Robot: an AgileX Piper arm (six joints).
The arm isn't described. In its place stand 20 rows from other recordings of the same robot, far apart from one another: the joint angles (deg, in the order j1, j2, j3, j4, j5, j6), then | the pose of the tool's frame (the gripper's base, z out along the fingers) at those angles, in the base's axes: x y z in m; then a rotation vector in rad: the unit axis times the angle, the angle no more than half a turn.
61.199 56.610 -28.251 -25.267 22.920 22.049 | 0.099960 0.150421 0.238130 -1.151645 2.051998 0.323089
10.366 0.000 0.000 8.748 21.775 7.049 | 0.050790 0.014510 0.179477 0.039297 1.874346 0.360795
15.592 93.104 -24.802 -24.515 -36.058 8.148 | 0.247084 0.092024 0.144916 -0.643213 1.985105 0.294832
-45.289 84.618 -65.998 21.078 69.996 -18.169 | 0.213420 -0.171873 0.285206 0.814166 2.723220 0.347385
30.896 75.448 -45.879 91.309 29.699 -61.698 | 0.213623 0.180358 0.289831 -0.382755 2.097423 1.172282
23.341 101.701 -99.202 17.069 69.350 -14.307 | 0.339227 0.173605 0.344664 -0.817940 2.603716 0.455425
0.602 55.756 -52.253 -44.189 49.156 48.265 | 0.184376 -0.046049 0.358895 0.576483 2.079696 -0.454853
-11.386 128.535 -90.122 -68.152 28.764 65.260 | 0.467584 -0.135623 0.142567 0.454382 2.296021 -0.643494
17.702 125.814 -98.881 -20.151 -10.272 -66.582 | 0.499510 0.165301 0.236806 -1.493092 1.105324 -0.797540
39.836 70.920 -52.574 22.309 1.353 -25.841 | 0.215474 0.180818 0.343065 -0.689391 1.716190 0.453122
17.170 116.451 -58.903 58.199 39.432 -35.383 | 0.318794 0.149915 0.098614 -0.139121 2.929709 0.926090
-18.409 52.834 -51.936 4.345 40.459 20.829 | 0.174075 -0.053222 0.357439 0.774453 2.064814 0.109976
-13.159 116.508 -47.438 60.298 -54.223 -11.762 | 0.322474 -0.141250 0.110723 1.188375 1.574042 -0.576107
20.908 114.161 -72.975 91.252 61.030 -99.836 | 0.347848 0.218091 0.209921 -1.079246 1.761390 1.277692
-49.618 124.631 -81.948 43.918 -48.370 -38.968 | 0.276294 -0.397672 0.199343 1.023818 1.329803 -1.173335
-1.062 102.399 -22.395 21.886 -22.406 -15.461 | 0.237029 -0.017326 0.081056 0.188591 2.500073 -0.151566
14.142 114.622 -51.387 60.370 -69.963 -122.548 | 0.363168 0.014869 0.157747 -0.899264 1.742622 -1.734830
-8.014 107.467 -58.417 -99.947 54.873 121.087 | 0.349897 -0.123293 0.195067 0.907053 1.759188 -0.901818
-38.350 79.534 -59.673 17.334 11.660 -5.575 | 0.251461 -0.191961 0.324809 0.820195 1.858976 -0.235980
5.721 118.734 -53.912 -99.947 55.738 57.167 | 0.357279 -0.038656 0.108580 -0.668159 2.321123 -1.491561
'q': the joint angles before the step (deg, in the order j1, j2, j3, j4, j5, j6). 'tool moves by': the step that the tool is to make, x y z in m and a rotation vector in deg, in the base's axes. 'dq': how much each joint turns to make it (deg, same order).
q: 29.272, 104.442, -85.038, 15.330, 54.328, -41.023
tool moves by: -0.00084, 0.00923, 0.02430, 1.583, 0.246, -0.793
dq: 1.084, 0.001, -5.374, 0.023, 4.223, 3.299
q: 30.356, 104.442, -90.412, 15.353, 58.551, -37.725
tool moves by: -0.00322, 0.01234, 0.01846, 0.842, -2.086, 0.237
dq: 2.006, 0.001, -3.910, -1.442, 1.179, 2.526
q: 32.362, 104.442, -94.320, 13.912, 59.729, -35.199
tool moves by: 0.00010, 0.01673, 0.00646, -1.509, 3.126, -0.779
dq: 2.150, 3.150, -6.533, -1.616, 5.992, 4.912
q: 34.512, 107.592, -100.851, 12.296, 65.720, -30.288
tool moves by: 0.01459, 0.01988, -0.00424, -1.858, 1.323, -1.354
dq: 1.440, 6.197, -8.923, -2.241, 4.245, 3.985
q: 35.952, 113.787, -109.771, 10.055, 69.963, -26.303
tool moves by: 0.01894, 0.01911, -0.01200, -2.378, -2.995, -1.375
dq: 1.423, 6.258, -7.604, -4.766, 0.001, 2.888
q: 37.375, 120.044, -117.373, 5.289, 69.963, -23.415
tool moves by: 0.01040, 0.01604, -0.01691, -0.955, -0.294, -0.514
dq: 1.050, 4.845, -4.612, -1.552, 0.001, 1.630
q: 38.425, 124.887, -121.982, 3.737, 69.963, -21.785
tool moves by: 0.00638, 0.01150, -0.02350, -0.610, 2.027, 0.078
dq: 0.481, 4.006, -2.072, 0.629, 0.000, 0.446
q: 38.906, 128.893, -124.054, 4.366, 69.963, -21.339
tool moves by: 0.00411, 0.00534, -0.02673, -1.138, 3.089, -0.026
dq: 0.001, 3.128, -0.009, 1.054, -0.001, 0.001
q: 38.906, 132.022, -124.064, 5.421, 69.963, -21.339
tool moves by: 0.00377, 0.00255, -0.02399, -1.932, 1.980, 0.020
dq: 0.000, 2.755, -0.002, -0.261, 0.001, 0.000
